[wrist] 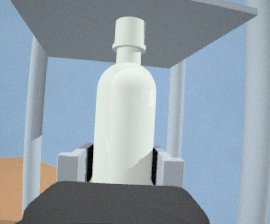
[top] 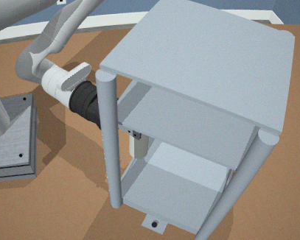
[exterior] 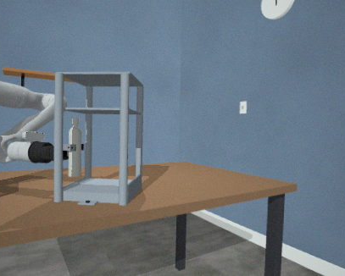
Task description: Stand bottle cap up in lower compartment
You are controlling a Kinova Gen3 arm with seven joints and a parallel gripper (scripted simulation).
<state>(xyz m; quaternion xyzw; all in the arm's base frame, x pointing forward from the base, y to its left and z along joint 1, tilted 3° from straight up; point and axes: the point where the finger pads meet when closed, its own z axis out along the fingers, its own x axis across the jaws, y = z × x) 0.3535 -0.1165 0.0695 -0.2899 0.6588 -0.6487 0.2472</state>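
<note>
The shelving unit lies 80 mm ahead of my hand, 60 mm to the right of it and 40 mm above it.
</note>
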